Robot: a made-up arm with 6 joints.
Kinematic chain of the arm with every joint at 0, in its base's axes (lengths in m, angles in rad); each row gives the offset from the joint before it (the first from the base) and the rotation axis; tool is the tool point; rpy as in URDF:
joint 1: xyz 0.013 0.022 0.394 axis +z
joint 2: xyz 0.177 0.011 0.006 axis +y
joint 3: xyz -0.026 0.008 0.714 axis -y
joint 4: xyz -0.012 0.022 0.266 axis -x
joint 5: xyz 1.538 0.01 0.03 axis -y
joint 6: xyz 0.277 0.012 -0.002 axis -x
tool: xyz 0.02 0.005 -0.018 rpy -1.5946 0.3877 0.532
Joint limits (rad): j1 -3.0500..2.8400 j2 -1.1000..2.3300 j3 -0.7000..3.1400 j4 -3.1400..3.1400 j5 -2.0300..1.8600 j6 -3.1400..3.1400
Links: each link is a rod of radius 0.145 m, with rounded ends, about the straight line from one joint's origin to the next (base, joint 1, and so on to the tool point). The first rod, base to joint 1, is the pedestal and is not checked.
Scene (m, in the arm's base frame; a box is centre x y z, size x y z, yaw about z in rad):
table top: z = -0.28
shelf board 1: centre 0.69 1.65 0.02 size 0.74 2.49 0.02 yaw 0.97
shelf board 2: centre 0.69 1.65 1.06 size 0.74 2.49 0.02 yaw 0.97
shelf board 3: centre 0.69 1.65 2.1 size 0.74 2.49 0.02 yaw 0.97
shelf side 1: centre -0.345 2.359 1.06 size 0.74 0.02 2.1 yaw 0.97
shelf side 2: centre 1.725 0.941 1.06 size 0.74 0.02 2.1 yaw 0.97
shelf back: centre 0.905 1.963 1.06 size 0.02 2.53 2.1 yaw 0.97
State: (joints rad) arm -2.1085 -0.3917 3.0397 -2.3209 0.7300 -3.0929
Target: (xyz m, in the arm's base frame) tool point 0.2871 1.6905 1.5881
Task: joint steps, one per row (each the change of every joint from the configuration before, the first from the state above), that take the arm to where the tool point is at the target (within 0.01 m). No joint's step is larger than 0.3 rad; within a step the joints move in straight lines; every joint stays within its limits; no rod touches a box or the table.
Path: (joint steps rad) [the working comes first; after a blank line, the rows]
Joints at the target: -1.8140 -0.2192 2.5648 -2.3291 0.6672 -3.0938
Straight joint move there: touches shelf board 2.

1: 0.2820 0.0587 0.0334 0.1298 -0.0337 0.1311
2: 0.2821 0.0587 0.0335 0.1298 -0.0338 0.1310
3: 0.2820 0.0586 0.0334 0.1297 -0.0337 0.1311
4: -0.1440 0.1989 -0.2561 -0.2109 -0.0878 -0.2202
5: -0.1441 0.1989 -0.2560 -0.2109 -0.0878 -0.2201
6: -0.1317 -0.2006 -0.0316 0.0121 0.1070 0.0231
7: -0.1318 -0.2007 -0.0315 0.0122 0.1070 0.0231

